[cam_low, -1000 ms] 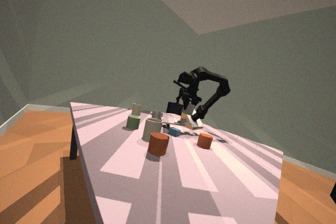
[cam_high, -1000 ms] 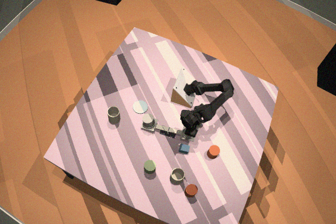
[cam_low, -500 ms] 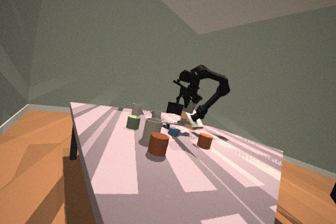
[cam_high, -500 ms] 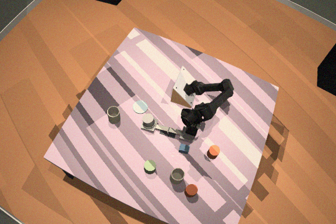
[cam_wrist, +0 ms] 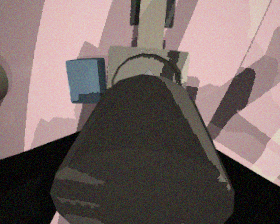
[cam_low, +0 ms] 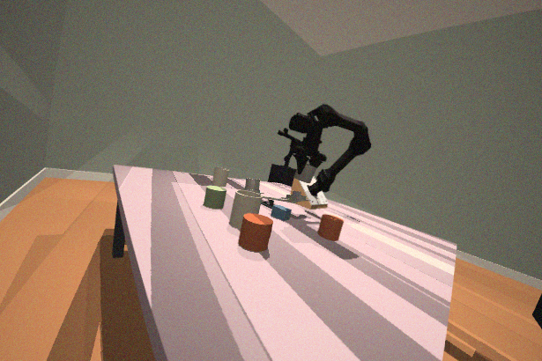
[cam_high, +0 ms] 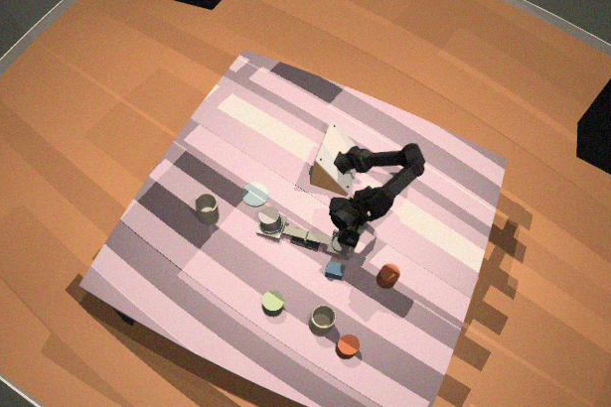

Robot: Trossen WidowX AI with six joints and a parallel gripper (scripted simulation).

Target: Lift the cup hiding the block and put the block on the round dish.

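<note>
The grey block lies 9 cm below my gripper tip and 1 cm to the right of it. The rest, counted from my gripper tip: blue block: 15 cm below, 9 cm ahead; then green cylinder: 27 cm ahead, 14 cm to the right, 14 cm below; then pale blue round dish: 38 cm to the right, 17 cm below, 8 cm behind.
</note>
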